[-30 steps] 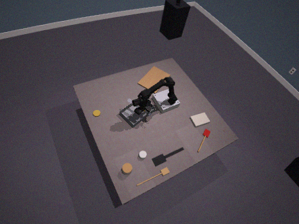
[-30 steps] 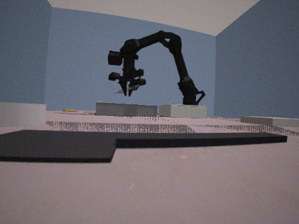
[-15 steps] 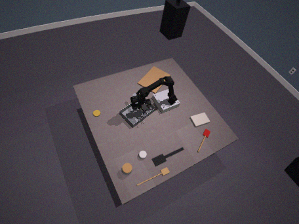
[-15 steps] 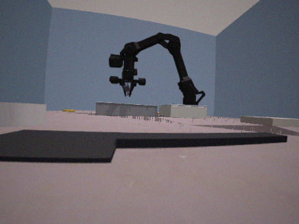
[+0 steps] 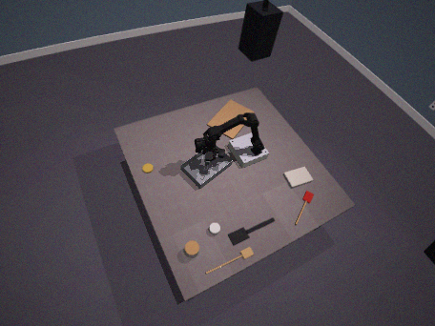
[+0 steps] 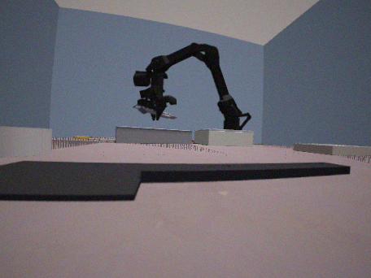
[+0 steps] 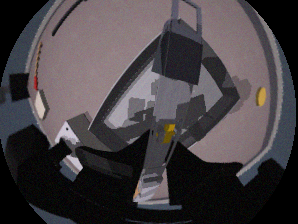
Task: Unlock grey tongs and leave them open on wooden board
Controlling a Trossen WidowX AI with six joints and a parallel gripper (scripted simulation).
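My gripper tip is now 40 mm below the yellow lock piece, 20 mm to the right of it and 20 mm short of it. The rest, counted from my gripper tip: white cylinder (420 mm to the left, 200 mm ahead, 80 mm below); then roasting tin (70 mm below, 10 mm ahead); then wooden board (400 mm behind, 310 mm to the right, 90 mm below).
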